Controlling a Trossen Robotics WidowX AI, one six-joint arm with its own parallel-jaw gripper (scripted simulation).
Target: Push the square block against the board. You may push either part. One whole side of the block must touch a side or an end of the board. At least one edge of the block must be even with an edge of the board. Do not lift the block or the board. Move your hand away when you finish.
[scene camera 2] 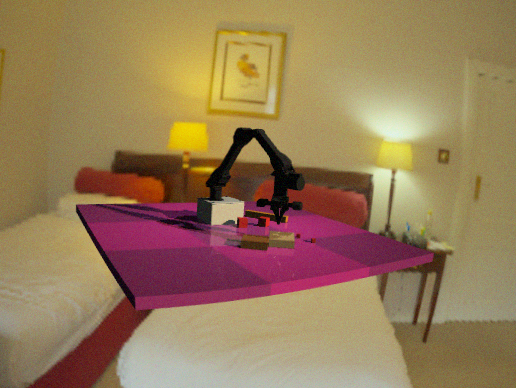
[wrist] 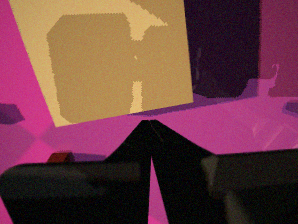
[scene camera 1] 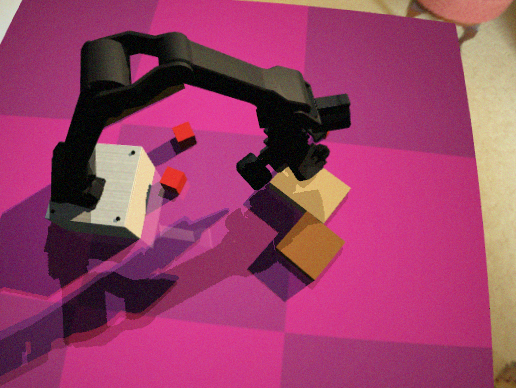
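Observation:
A light tan square block and an orange-brown block are part of the scene. The gripper, which can also be seen in the wrist view, is shut and holds nothing.

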